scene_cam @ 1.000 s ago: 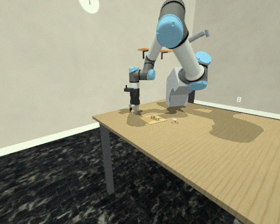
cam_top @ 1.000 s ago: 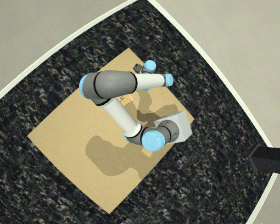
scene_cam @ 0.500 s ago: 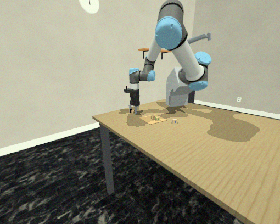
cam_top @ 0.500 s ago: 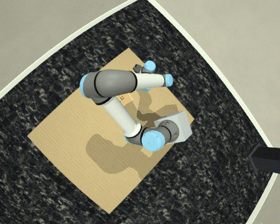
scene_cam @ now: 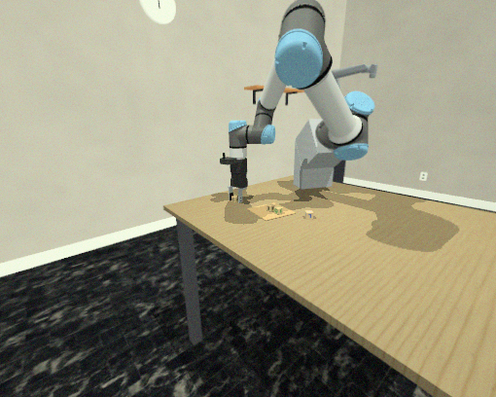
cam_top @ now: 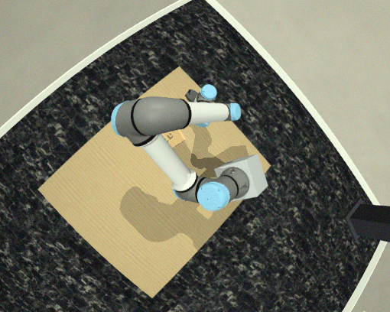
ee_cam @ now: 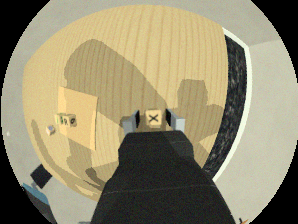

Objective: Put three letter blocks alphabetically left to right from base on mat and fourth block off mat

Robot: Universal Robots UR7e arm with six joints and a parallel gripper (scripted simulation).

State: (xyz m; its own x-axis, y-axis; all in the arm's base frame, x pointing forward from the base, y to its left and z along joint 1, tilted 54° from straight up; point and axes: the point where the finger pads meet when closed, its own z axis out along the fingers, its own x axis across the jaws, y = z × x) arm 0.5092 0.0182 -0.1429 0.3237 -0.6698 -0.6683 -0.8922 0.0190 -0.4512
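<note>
Now: hand 70 mm past the mat, 180 mm to the right of it and 20 mm above it.
</note>
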